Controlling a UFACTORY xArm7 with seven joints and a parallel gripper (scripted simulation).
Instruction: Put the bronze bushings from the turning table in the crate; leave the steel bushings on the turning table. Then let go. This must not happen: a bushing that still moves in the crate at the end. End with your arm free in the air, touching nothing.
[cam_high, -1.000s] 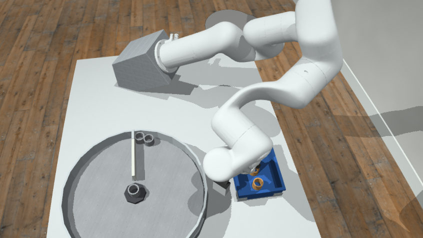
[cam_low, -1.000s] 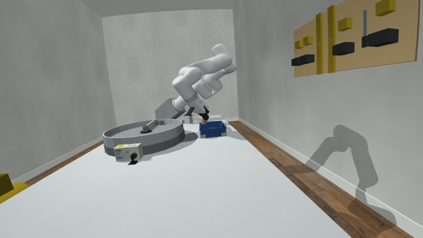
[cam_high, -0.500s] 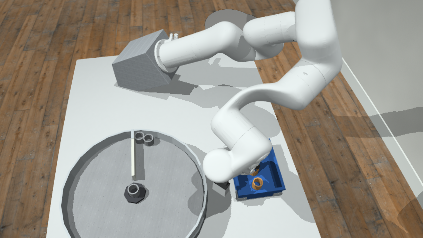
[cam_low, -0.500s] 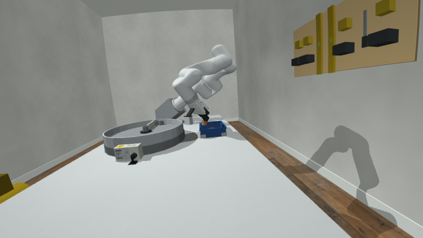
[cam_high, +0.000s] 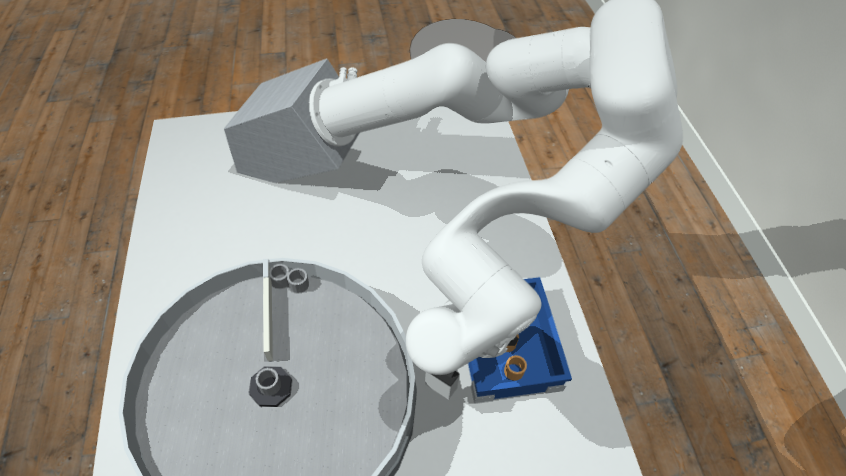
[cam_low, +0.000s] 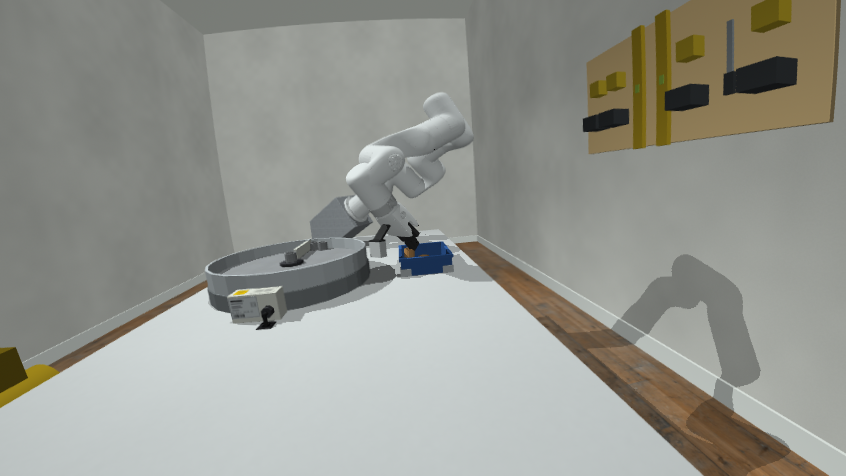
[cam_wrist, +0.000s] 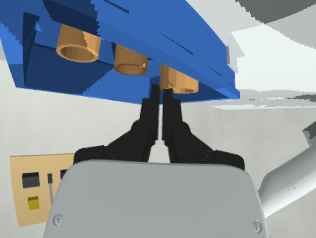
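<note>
My hand is 30 mm to the right of the blue crate and 50 mm above it. Also, from my hand: turning table 130 mm ahead, 330 mm to the right, 20 mm below.
</note>
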